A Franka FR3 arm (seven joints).
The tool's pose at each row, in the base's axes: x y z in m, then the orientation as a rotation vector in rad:
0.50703, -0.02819, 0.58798, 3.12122, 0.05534, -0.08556
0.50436, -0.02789, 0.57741, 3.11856, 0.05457, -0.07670
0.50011, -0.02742, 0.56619, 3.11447, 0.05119, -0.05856
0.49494, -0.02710, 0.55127, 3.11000, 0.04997, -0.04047
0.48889, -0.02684, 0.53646, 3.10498, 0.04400, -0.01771
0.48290, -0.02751, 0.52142, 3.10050, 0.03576, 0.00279
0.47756, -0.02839, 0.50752, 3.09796, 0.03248, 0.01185
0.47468, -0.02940, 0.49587, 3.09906, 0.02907, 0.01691
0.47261, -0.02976, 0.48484, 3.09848, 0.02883, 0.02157
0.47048, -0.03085, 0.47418, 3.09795, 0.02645, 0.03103
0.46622, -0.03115, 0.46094, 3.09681, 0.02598, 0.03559
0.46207, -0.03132, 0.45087, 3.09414, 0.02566, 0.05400
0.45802, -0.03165, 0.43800, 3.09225, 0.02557, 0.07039
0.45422, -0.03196, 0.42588, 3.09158, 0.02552, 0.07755
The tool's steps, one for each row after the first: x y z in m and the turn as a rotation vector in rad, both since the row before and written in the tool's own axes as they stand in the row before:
-0.00207, -0.00058, 0.01069, -0.00299, 0.00557, 0.00060
-0.00367, -0.00085, 0.01140, -0.00468, 0.01147, 0.00236
-0.00459, -0.00087, 0.01509, -0.00495, 0.01148, 0.00098
-0.00564, -0.00091, 0.01494, -0.00550, 0.01447, 0.00409
-0.00583, -0.00004, 0.01512, -0.00479, 0.01304, 0.00554
-0.00538, 0.00019, 0.01391, -0.00262, 0.00577, 0.00221
-0.00298, 0.00044, 0.01166, 0.00105, 0.00322, 0.00228
-0.00219, -0.00015, 0.01101, -0.00058, 0.00300, 0.00021
-0.00229, 0.00059, 0.01067, -0.00054, 0.00607, 0.00166
-0.00452, -0.00035, 0.01315, -0.00112, 0.00293, 0.00035
-0.00438, -0.00035, 0.00997, -0.00251, 0.01189, 0.00043
-0.00450, -0.00034, 0.01272, -0.00165, 0.01060, 0.00027
-0.00435, -0.00034, 0.01193, -0.00054, 0.00463, 0.00013

